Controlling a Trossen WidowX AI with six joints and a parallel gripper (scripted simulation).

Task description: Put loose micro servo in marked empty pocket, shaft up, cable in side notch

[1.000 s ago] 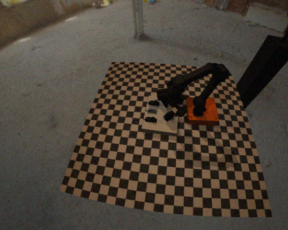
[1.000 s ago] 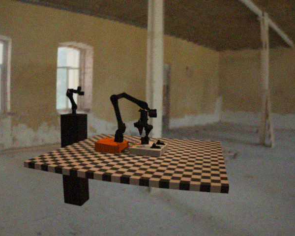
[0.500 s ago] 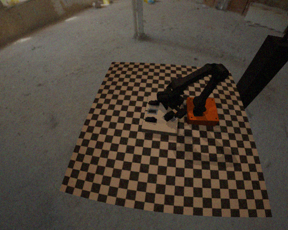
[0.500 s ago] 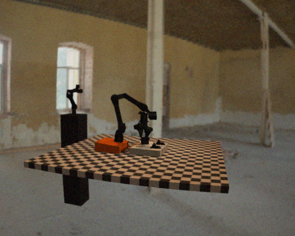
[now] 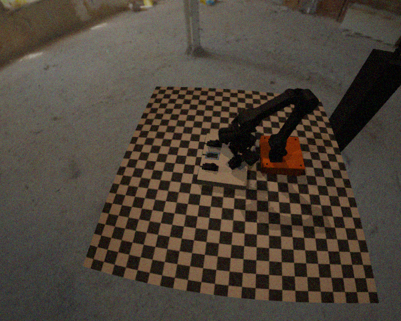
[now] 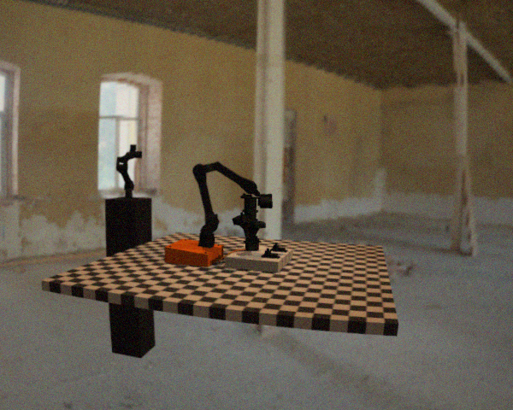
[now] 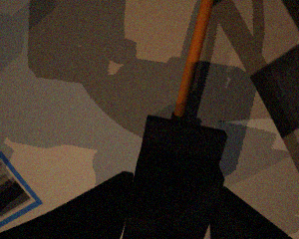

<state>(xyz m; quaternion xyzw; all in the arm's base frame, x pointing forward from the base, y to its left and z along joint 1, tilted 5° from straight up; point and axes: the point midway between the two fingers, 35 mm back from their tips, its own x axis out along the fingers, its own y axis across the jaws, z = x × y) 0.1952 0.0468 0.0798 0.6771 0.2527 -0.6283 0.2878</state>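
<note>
My gripper tip is 2 cm short of the deck, 3 cm to the left of it and 7 cm above it.
</note>
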